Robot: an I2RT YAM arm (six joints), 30 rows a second.
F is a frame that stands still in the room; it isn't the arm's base.
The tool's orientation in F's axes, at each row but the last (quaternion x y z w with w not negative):
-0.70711, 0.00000, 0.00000, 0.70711
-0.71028, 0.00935, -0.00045, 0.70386
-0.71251, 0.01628, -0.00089, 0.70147
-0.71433, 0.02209, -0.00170, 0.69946
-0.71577, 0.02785, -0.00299, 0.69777
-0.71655, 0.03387, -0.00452, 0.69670
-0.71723, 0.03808, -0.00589, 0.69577
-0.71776, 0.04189, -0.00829, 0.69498
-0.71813, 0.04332, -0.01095, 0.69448
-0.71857, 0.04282, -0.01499, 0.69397
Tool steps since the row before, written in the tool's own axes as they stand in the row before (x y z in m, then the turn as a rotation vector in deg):
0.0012, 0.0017, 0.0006, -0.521, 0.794, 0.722
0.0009, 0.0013, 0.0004, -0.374, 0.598, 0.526
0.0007, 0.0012, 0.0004, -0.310, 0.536, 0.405
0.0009, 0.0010, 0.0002, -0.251, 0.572, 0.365
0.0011, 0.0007, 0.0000, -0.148, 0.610, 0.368
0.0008, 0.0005, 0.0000, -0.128, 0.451, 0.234
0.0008, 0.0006, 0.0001, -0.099, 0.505, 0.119
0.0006, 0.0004, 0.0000, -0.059, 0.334, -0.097
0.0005, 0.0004, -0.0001, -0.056, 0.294, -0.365
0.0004, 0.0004, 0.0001, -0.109, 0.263, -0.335
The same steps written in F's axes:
0.0012, 0.0006, -0.0017, -0.521, 0.722, -0.794
0.0009, 0.0004, -0.0013, -0.374, 0.526, -0.598
0.0007, 0.0004, -0.0012, -0.312, 0.404, -0.536
0.0009, 0.0001, -0.0010, -0.255, 0.361, -0.572
0.0011, -0.0001, -0.0007, -0.154, 0.359, -0.614
0.0008, -0.0001, -0.0005, -0.134, 0.228, -0.452
0.0008, 0.0000, -0.0006, -0.115, 0.110, -0.504
0.0006, -0.0001, -0.0004, -0.082, -0.103, -0.327
0.0005, -0.0002, -0.0004, -0.097, -0.369, -0.278
0.0004, 0.0001, -0.0004, -0.146, -0.333, -0.246

